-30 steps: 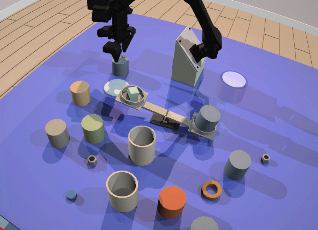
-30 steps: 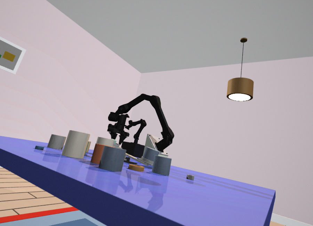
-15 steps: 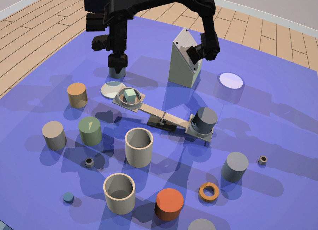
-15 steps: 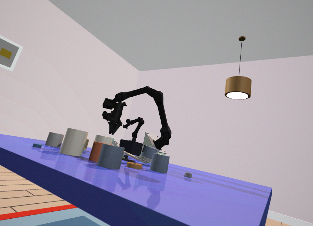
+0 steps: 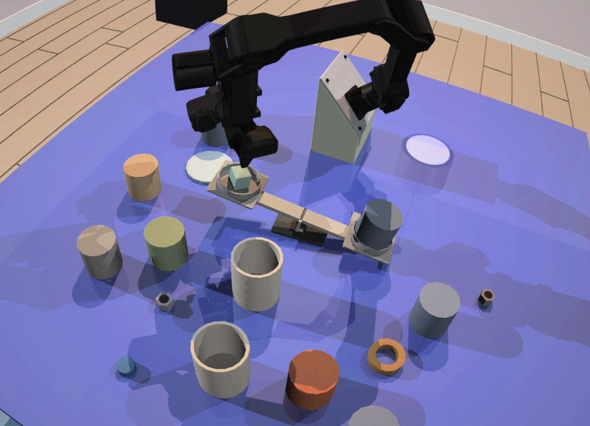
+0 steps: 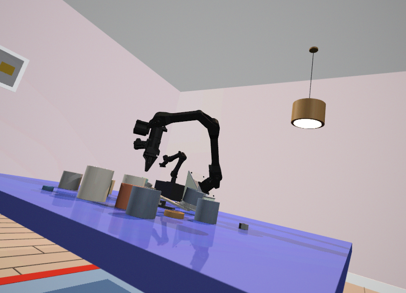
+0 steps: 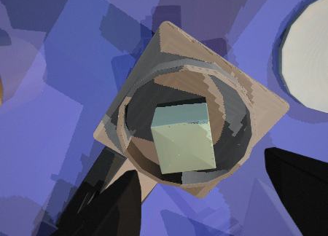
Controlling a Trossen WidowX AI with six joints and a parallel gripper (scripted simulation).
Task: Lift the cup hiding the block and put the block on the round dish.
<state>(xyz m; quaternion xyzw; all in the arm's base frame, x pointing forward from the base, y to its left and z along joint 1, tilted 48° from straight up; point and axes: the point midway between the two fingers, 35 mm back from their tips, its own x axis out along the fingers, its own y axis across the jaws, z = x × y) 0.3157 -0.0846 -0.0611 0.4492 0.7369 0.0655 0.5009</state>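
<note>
The pale green block lies 40 mm below my gripper tip. Round my gripper tip: round dish 130 mm below, 120 mm to the right, 70 mm behind.
</note>
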